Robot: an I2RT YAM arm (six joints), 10 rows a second.
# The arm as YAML. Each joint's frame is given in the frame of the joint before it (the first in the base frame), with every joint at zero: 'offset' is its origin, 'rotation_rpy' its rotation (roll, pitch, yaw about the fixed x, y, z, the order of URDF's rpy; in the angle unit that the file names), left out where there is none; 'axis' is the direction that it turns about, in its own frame. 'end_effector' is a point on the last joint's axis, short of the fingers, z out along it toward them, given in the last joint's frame.
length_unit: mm
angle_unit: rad
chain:
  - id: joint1
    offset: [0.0, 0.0, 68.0]
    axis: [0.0, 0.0, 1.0]
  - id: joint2
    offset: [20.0, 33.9, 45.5]
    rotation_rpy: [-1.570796, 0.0, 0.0]
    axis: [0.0, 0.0, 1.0]
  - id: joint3
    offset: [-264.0, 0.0, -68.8]
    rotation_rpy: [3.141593, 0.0, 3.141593]
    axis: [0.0, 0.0, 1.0]
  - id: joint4
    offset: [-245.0, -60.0, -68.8]
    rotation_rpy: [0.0, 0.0, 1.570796]
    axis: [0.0, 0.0, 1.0]
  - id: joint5
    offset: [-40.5, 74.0, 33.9]
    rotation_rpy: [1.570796, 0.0, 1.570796]
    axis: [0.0, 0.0, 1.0]
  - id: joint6
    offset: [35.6, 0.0, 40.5]
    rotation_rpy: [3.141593, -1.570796, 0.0]
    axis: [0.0, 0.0, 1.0]
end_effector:
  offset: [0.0, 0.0, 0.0]
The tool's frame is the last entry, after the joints.
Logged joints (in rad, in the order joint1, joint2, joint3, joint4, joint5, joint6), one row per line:
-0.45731 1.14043 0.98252 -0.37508 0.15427 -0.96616
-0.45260 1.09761 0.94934 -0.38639 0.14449 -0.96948
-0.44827 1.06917 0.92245 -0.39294 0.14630 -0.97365
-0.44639 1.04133 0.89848 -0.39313 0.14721 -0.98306
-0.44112 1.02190 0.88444 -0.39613 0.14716 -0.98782
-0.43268 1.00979 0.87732 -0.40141 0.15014 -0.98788
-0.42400 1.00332 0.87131 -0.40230 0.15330 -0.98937
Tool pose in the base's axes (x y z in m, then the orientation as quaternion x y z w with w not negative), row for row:
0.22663 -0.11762 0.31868 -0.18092 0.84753 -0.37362 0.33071
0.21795 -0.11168 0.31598 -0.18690 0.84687 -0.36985 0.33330
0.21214 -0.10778 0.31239 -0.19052 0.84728 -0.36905 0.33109
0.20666 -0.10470 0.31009 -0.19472 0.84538 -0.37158 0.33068
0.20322 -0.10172 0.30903 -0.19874 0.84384 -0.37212 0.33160
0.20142 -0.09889 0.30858 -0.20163 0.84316 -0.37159 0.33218
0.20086 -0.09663 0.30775 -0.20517 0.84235 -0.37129 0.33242
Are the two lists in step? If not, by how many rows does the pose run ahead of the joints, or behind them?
They are in step.
